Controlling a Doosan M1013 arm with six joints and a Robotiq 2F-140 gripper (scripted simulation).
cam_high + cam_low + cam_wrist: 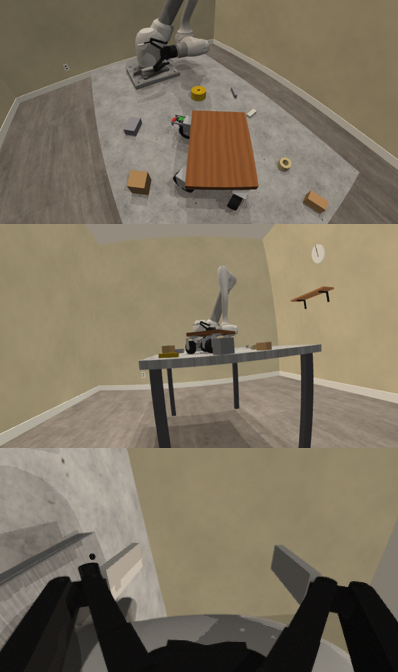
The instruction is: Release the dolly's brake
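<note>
My gripper is now 44 cm short of the brake pedal, 10 cm above it and 7 cm to the left of it. Also, from my hand: grey block (29 cm ahead, 21 cm to the right, 16 cm below); then grey bar (40 cm ahead, 33 cm to the left, 17 cm below); then yellow cylinder (30 cm ahead, 16 cm to the left, 16 cm below).
</note>
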